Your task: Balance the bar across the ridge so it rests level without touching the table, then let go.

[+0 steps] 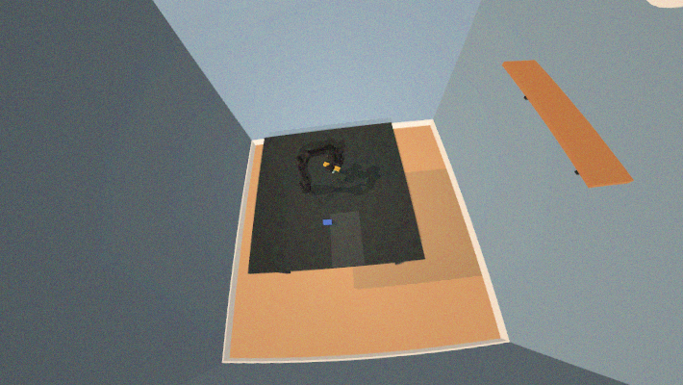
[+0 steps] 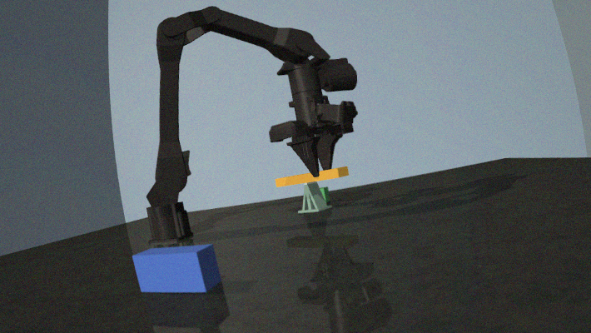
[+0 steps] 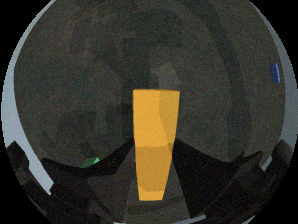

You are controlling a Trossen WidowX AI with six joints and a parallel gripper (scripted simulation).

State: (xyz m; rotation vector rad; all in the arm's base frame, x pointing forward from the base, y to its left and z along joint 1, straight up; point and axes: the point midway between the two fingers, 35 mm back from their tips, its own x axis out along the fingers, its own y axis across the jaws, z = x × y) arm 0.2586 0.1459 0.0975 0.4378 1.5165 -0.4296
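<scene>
The orange bar lies 20 mm to the left of my gripper tip and 20 mm behind it. Also, from my gripper tip: blue block 460 mm to the right, 90 mm behind, 50 mm below; then small green block 150 mm to the left, 50 mm below, 30 mm behind.
</scene>
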